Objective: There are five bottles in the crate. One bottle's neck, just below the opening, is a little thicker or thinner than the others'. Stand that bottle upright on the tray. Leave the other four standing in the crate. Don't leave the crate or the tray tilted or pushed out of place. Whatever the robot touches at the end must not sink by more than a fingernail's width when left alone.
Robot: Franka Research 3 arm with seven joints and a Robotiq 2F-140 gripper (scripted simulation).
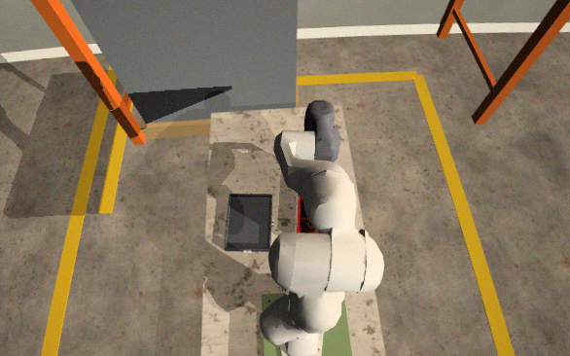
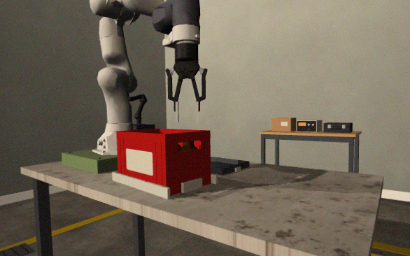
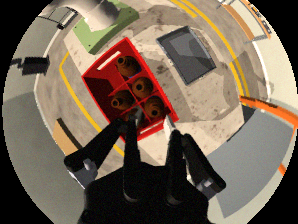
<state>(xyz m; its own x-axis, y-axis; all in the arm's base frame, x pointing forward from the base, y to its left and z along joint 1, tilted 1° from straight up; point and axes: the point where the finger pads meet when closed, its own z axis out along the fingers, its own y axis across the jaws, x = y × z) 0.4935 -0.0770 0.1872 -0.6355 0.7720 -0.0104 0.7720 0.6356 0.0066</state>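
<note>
My hand is 150 mm above the red crate, 90 mm past it and 30 mm to the left of it. The rest, counted from my hand: dark tray (270 mm to the left, 220 mm below, 100 mm behind); brown bottle (150 mm below, 90 mm behind, 70 mm to the right).
</note>
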